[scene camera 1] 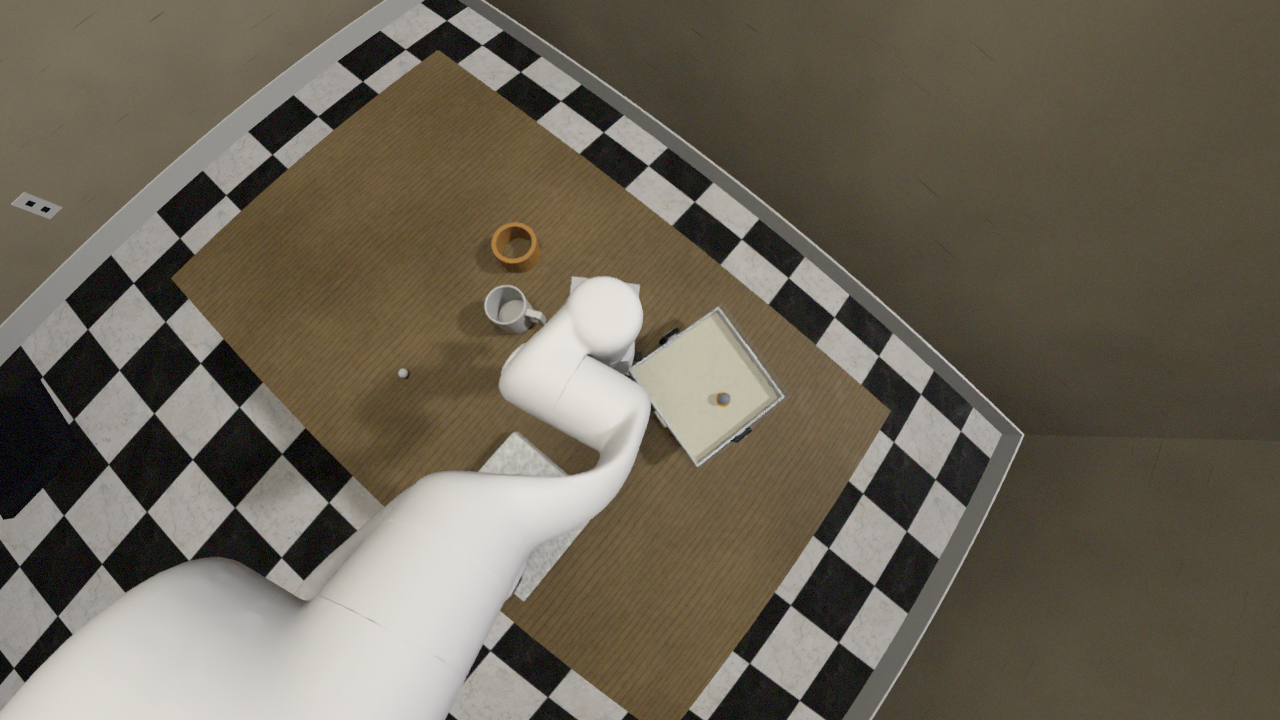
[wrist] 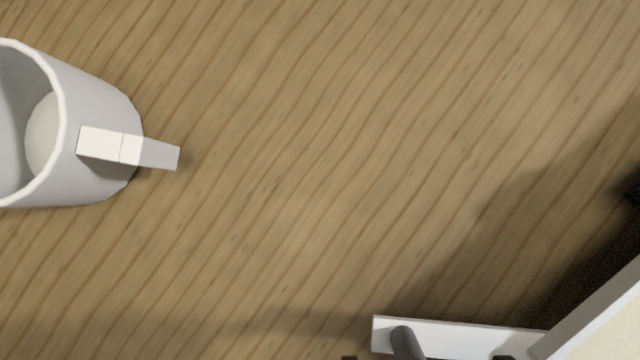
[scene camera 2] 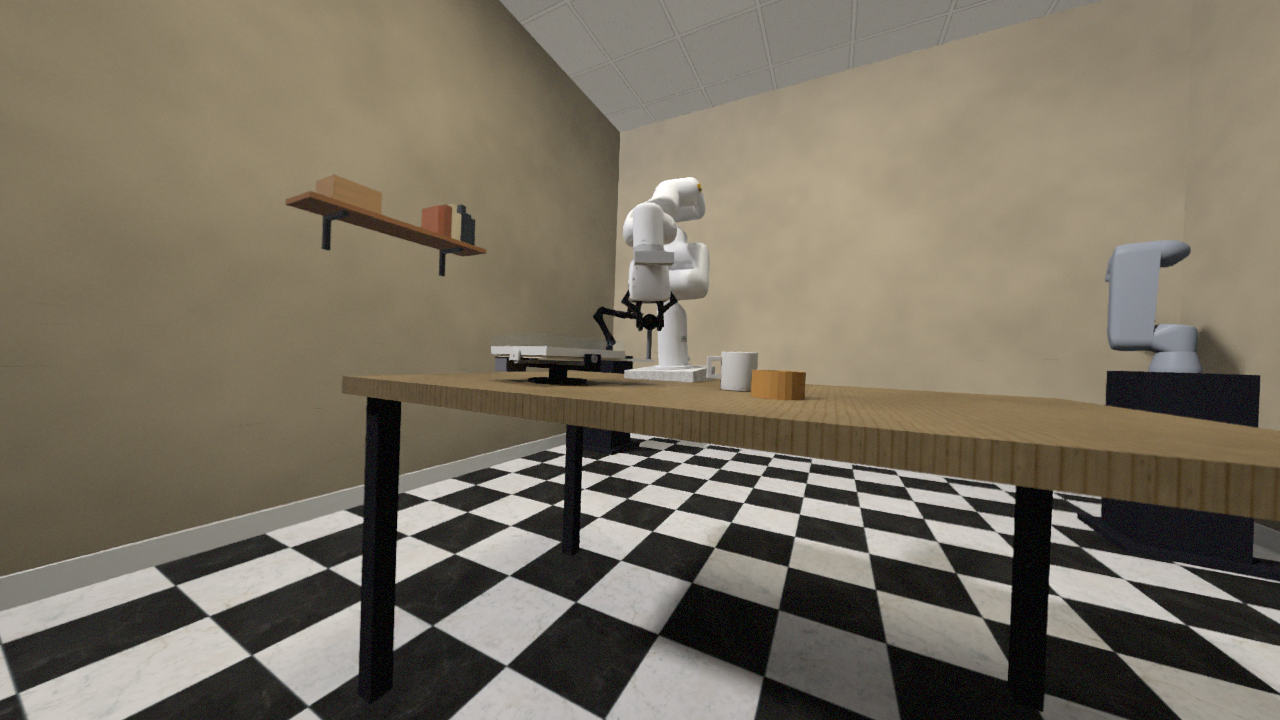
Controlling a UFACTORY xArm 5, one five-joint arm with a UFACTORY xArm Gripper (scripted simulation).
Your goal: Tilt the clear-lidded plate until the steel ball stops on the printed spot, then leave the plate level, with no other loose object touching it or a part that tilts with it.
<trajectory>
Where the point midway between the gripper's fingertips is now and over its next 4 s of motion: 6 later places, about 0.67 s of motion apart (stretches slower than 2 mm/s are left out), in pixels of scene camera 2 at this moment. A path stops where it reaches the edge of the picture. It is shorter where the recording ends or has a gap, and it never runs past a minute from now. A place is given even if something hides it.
My gripper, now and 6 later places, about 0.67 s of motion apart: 650,330; 650,330; 649,330; 649,327; 650,316; 650,307; 650,302
</trajectory>
